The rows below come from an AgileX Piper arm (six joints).
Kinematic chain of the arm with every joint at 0, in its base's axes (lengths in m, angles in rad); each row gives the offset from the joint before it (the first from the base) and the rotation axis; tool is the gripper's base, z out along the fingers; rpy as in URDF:
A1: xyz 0 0 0.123 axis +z
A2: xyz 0 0 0 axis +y
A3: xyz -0.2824 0 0.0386 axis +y
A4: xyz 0.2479 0 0.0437 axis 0.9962 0 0.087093
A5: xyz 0 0 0 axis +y
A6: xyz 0.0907 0 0.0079 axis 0.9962 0 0.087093
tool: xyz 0 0 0 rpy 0 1.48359 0
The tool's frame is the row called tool.
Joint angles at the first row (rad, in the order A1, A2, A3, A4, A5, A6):
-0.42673, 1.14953, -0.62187, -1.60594, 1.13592, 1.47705
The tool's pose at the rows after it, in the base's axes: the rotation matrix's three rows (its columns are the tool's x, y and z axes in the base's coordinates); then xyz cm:
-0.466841 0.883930 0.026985; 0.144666 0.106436 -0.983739; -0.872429 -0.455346 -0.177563; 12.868 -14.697 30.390
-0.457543 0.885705 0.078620; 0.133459 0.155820 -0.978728; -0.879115 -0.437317 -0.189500; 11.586 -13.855 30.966
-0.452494 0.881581 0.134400; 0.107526 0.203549 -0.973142; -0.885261 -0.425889 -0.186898; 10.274 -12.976 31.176
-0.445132 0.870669 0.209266; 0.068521 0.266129 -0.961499; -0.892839 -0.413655 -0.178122; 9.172 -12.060 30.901
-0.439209 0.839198 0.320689; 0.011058 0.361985 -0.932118; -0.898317 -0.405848 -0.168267; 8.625 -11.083 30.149
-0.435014 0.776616 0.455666; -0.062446 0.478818 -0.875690; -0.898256 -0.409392 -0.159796; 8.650 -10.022 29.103
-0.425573 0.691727 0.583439; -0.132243 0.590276 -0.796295; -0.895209 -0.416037 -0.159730; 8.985 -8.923 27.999
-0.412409 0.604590 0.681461; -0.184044 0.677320 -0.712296; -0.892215 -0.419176 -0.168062; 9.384 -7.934 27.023
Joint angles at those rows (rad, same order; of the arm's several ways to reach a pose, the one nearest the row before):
-0.42674, 1.06321, -0.61312, -1.55639, 1.08529, 1.40772
-0.42675, 0.97312, -0.59356, -1.51949, 1.03437, 1.33791
-0.42668, 0.88256, -0.56110, -1.49876, 0.98348, 1.28025
-0.42676, 0.79372, -0.51502, -1.49125, 0.91268, 1.24166
-0.42679, 0.71374, -0.45873, -1.49730, 0.80049, 1.21698
-0.42676, 0.64964, -0.39966, -1.51871, 0.65526, 1.20196
-0.42681, 0.60408, -0.34749, -1.54526, 0.50464, 1.19604
-0.42680, 0.57694, -0.30752, -1.57233, 0.37503, 1.20040

